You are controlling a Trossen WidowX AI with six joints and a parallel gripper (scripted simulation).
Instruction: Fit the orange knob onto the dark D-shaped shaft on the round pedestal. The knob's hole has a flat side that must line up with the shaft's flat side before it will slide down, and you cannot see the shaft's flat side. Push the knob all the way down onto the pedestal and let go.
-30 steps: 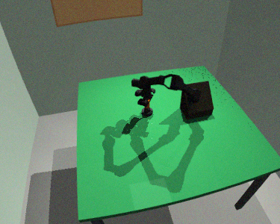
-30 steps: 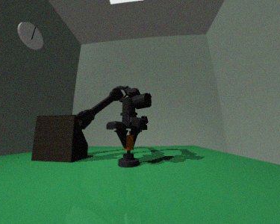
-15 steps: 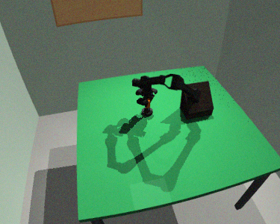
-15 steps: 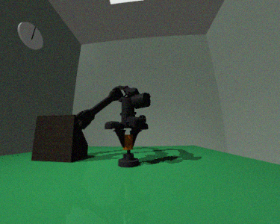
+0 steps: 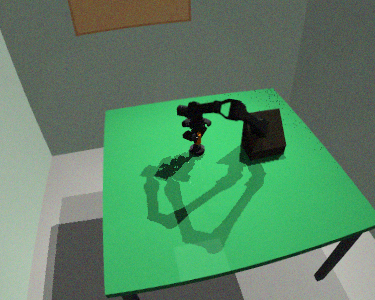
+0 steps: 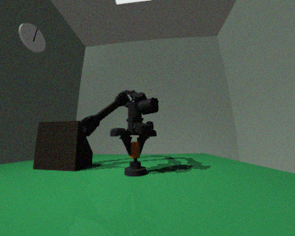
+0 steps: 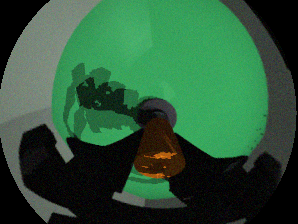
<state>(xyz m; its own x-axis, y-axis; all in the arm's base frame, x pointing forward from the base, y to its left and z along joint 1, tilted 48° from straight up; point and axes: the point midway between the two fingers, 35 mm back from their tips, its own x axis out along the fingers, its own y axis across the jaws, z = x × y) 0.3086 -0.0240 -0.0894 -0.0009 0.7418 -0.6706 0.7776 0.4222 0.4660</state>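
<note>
Now: the orange knob 20 mm above my gripper tip. Round my gripper tip: dark round pedestal: 40 mm below.
</note>
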